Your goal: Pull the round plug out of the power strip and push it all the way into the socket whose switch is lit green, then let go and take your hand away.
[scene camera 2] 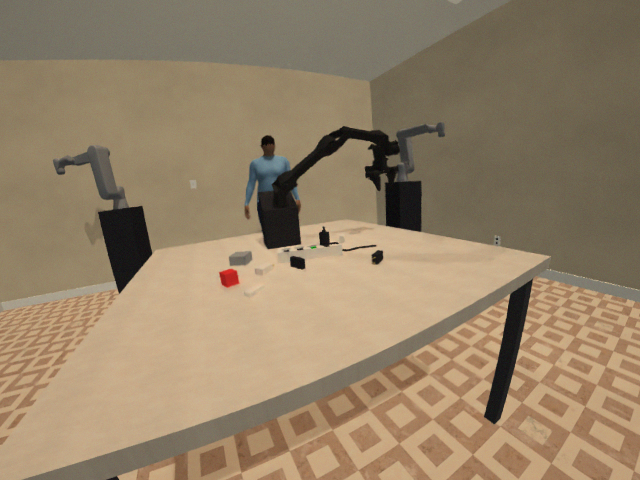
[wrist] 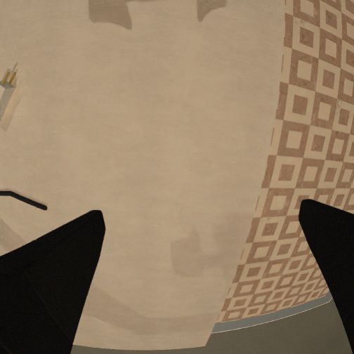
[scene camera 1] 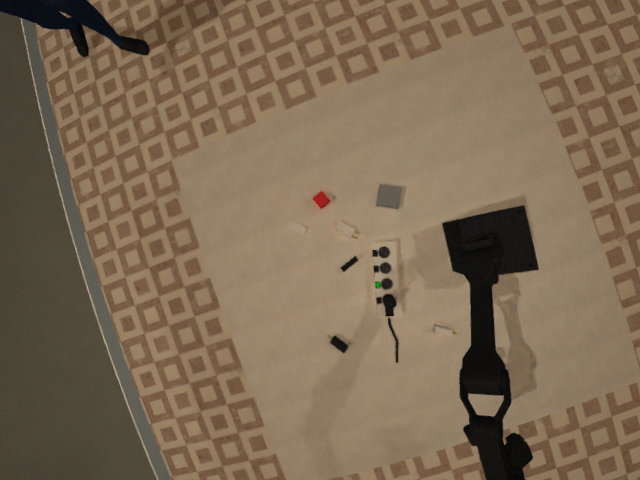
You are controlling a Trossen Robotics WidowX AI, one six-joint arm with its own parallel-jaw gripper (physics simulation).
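Seen in the pictures: gripper, fingertip midpoint: (scene camera 2: 385,189); arm's base, origin of the base link: (scene camera 2: 279,202) (scene camera 1: 485,247).
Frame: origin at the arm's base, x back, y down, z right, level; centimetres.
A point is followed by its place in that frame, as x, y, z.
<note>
The white power strip (scene camera 1: 394,273) {-22.9, 16.4, -4.9} (scene camera 2: 320,253) {-29.7, 18.6, -9.9} lies on the table. The black round plug (scene camera 1: 389,301) {-26.3, 10.6, -12.2} (scene camera 2: 324,238) {-28.0, 13.5, -12.4} sits upright in its end socket, and its black cord (scene camera 1: 396,341) {-25.5, 19.5, -27.9} (scene camera 2: 360,248) {-25.7, 19.9, -28.3} (wrist: 22,198) trails away on the table. The switch lit green (scene camera 1: 377,284) {-28.8, 16.1, -7.4} (scene camera 2: 313,247) {-29.1, 16.1, -7.5} belongs to the neighbouring socket (scene camera 1: 386,283) {-25.8, 18.1, -7.9}, which is empty. My gripper (scene camera 2: 384,181) {-9.2, -2.6, -50.9} (wrist: 205,216) is open and empty. It points down, high above the table, off to the cord side of the strip. The round plug does not show in the wrist view.
A black pronged plug (scene camera 1: 339,343) {-44.2, 17.1, -25.1} (scene camera 2: 377,256) {-47.0, 17.6, -24.5}, a black block (scene camera 1: 349,263) {-36.6, 16.9, 0.6} (scene camera 2: 297,262) {-37.8, 18.2, 0.5}, a white pronged plug (scene camera 1: 345,228) {-36.0, 18.1, 12.1} (scene camera 2: 264,268) {-37.9, 18.4, 11.6}, a red cube (scene camera 1: 321,199) {-42.0, 16.4, 22.7} (scene camera 2: 229,277) {-44.3, 17.5, 22.4} and a grey block (scene camera 1: 389,196) {-20.3, 16.8, 19.7} (scene camera 2: 240,258) {-24.1, 17.6, 19.8} lie around the strip. Another white plug (scene camera 1: 443,329) {-10.2, 17.0, -25.4} (wrist: 7,100) lies near my arm.
</note>
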